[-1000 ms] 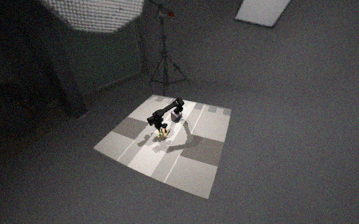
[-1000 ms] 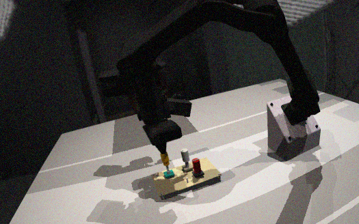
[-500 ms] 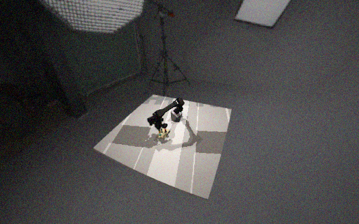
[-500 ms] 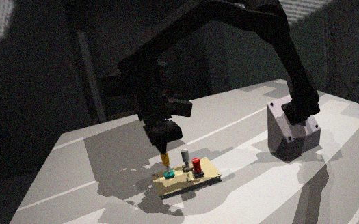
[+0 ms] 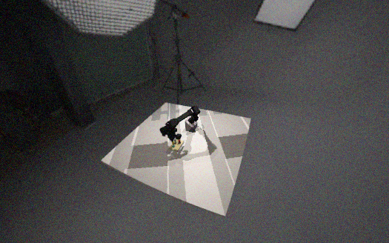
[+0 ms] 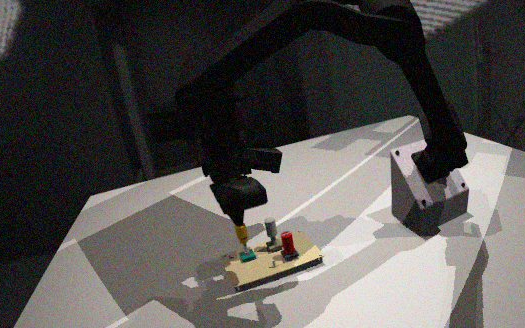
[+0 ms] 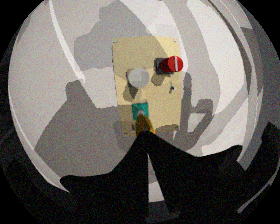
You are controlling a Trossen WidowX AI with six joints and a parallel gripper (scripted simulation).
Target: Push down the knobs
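Now: the red knob 70 mm behind my gripper tip, 40 mm to the left of it and 30 mm below it. From my gripper tip the other things lie so: yellow knob 10 mm below.
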